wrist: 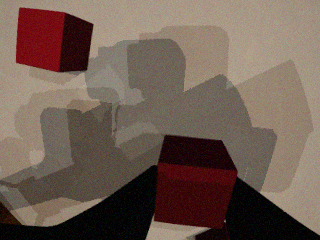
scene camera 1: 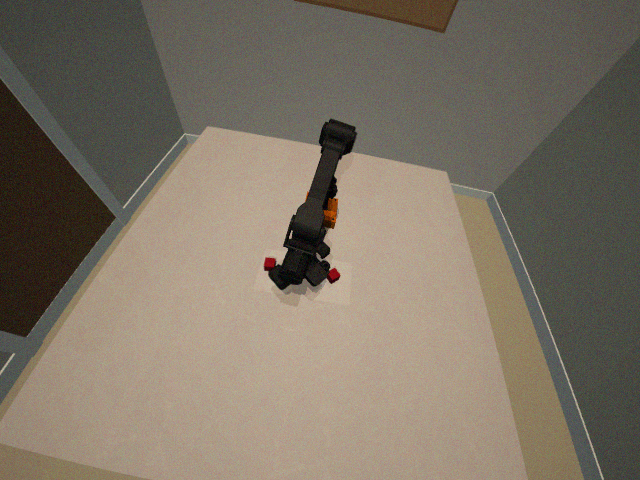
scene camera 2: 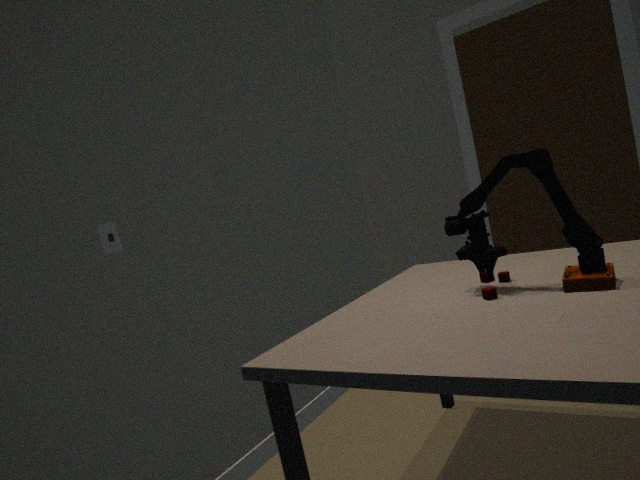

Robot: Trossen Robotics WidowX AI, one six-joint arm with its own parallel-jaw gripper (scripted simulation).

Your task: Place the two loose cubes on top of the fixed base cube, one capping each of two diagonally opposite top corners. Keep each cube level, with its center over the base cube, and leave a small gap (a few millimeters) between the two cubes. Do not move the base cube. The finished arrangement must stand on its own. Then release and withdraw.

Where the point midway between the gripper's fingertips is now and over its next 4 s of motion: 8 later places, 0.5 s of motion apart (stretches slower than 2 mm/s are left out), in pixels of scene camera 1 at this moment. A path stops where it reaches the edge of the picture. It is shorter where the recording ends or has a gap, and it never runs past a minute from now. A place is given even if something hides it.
My gripper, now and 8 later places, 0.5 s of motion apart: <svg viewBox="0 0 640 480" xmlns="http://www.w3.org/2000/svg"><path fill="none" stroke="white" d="M299 274L300 267L303 263L317 269L331 272L335 272L333 276L333 276L334 273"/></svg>
